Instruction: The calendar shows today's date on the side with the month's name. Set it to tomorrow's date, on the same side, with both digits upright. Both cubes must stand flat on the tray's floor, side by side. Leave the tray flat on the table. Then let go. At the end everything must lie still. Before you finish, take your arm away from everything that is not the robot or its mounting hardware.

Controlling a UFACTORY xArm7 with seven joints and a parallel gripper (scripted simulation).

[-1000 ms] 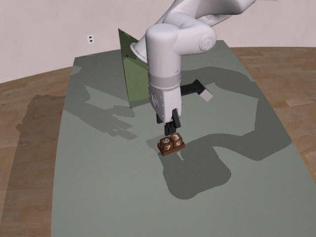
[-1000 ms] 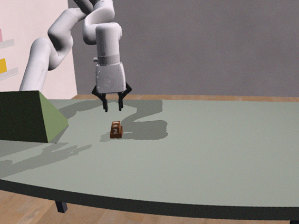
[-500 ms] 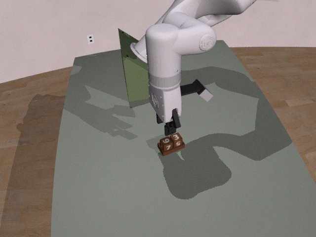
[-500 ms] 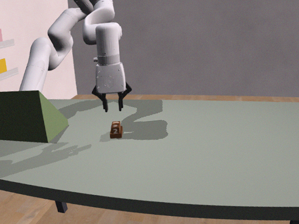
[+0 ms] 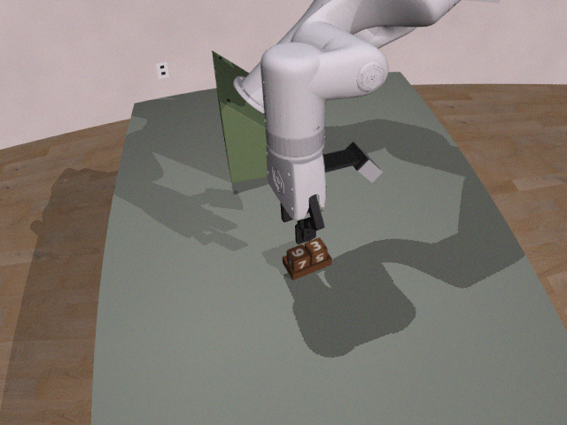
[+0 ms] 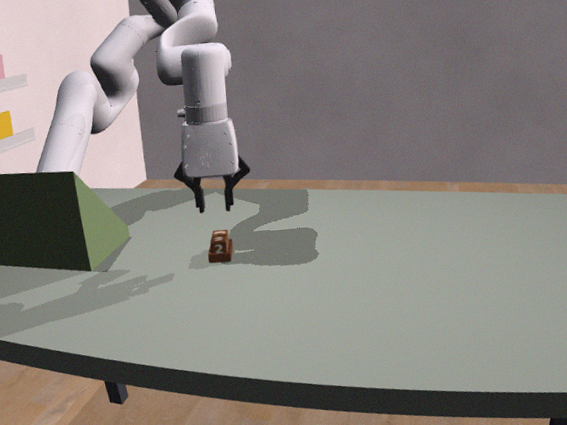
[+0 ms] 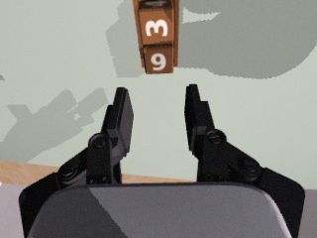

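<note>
Right now the brown cube is 9 cm below my hand. Also, from my hand: tray (11 cm below, 1 cm to the left, 1 cm behind).
</note>
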